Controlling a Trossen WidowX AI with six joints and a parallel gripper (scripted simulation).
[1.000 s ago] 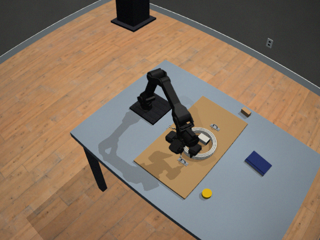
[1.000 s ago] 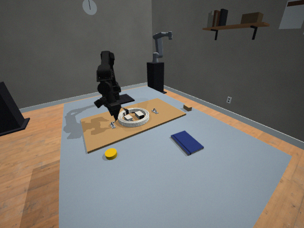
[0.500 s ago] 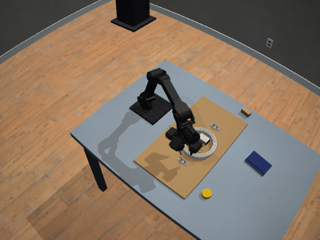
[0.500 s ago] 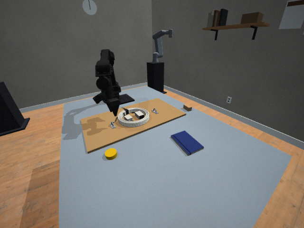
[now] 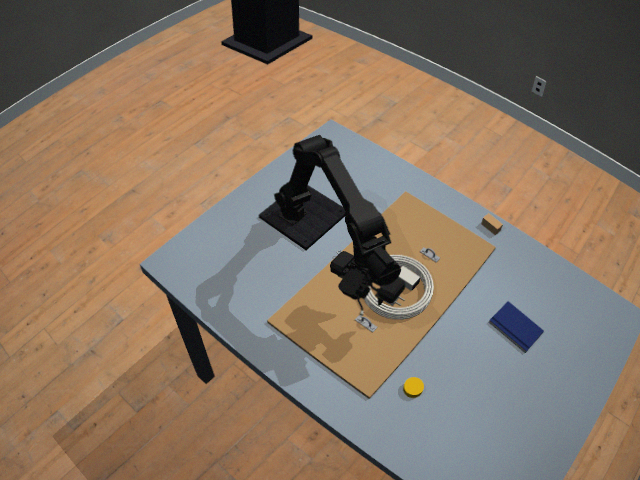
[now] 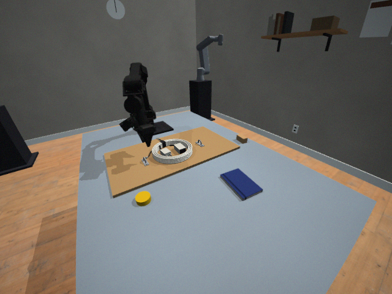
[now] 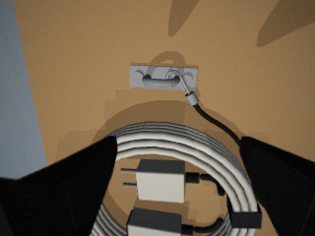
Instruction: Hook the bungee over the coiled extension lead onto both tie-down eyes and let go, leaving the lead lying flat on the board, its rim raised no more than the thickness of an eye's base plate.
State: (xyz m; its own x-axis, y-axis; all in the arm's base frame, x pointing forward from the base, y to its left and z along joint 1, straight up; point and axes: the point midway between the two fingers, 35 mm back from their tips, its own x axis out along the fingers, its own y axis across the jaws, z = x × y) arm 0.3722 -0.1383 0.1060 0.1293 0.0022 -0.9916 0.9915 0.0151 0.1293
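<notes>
Now: hand 2 cm short of the extension lead coil, 12 cm to the right of it and 9 cm above it. The rest, counted from my hand: yellow disc (23 cm ahead, 10 cm to the right, 11 cm below); small wooden block (12 cm ahead, 50 cm to the left, 11 cm below).
</notes>
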